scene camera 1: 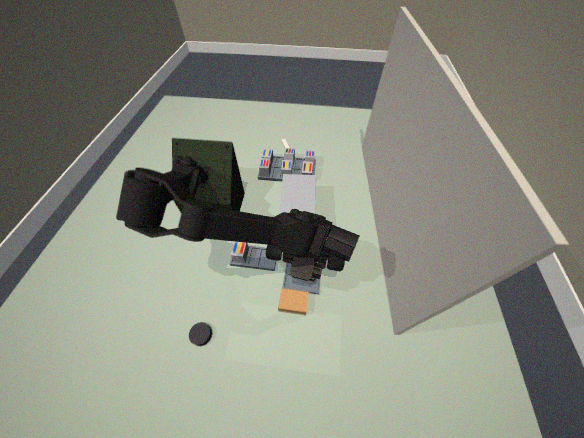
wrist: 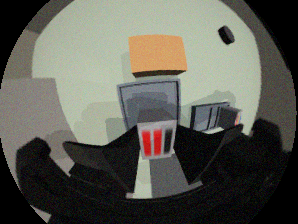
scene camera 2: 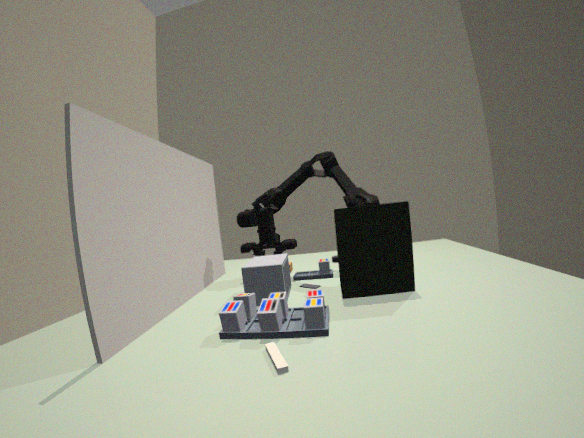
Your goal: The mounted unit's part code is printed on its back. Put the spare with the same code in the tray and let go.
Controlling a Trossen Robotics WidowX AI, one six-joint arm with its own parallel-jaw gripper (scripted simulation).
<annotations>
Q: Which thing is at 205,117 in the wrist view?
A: A rack.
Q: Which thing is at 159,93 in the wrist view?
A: A grey tray.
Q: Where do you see a tall grey panel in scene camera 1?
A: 454,215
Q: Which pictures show my gripper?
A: Scene camera 1, the wrist view and scene camera 2: all of them.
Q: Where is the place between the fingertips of my gripper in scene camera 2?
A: At 271,270
</annotations>
